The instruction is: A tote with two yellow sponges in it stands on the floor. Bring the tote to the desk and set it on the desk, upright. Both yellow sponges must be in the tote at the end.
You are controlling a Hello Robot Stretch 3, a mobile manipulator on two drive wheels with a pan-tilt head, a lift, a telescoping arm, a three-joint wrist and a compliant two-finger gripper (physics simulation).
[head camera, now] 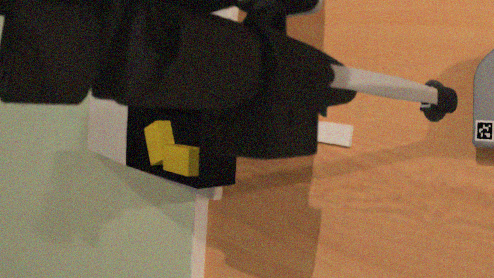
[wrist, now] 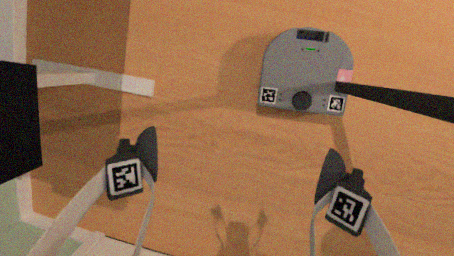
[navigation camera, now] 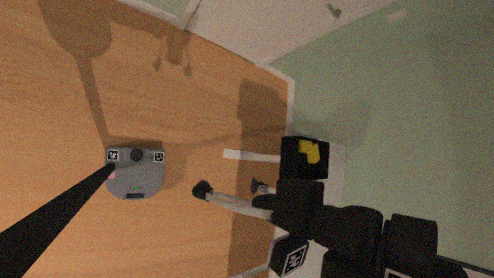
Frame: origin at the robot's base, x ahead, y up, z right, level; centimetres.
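Seen in the pictures: gripper, fingertip midpoint: [head camera: 383, 100] [wrist: 238, 156] [navigation camera: 226, 186]; robot's base at its link origin: [wrist: 296, 95] [navigation camera: 136, 154].
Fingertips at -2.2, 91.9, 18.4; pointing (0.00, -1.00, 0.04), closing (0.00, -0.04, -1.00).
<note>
Offsets run from my fingertips to a thing's top centre, as dx, dy, dz. Level surfaces: height alone.
The black tote @[+5.3, -9.8, +54.8] [head camera: 218, 172] [navigation camera: 291, 159] [wrist: 19, 120] stands upright on the pale desk @[dy -19.8] [head camera: 107, 131] [navigation camera: 338, 156], at its end. Two yellow sponges are in the tote: one sponge @[+8.7, -15.0, +64.7] [head camera: 157, 137] lies slanted, and the other sponge @[+11.9, -15.0, +55.0] [head camera: 182, 160] lies against it. They also show as a joined yellow patch in the navigation view. My gripper [navigation camera: 230, 188] [wrist: 238, 156] is open and empty, fingers wide apart, beside the tote and pointing down toward the floor. The arm and wrist hide part of the tote and desk in the head view.
My grey base [navigation camera: 135, 172] [wrist: 307, 65] stands on the wooden floor, with the dark mast rising from it. A pale desk foot [head camera: 335, 134] [navigation camera: 250, 155] [wrist: 135, 85] reaches out over the floor. A green wall is behind the desk, and a pale door [navigation camera: 260, 30] is near the corner.
</note>
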